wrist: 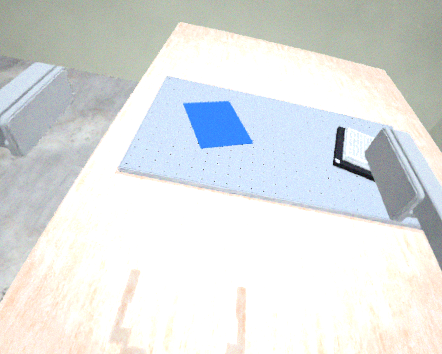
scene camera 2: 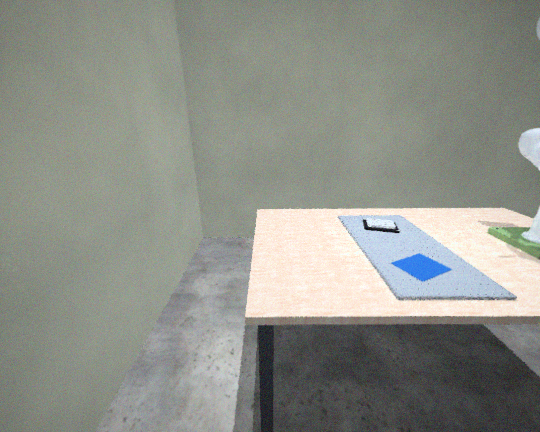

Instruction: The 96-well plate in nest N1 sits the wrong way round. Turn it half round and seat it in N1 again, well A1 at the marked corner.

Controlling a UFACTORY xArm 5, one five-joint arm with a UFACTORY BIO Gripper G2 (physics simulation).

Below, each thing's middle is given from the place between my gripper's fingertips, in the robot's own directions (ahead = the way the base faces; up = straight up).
Now: the blue square point(scene camera 2: 421, 267) 42 cm ahead of my hand, 32 cm below it and 7 cm to the left of it. From my hand the other things lie so: white 96-well plate point(wrist: 355, 143): 47 cm ahead, 30 cm to the right, 30 cm below.
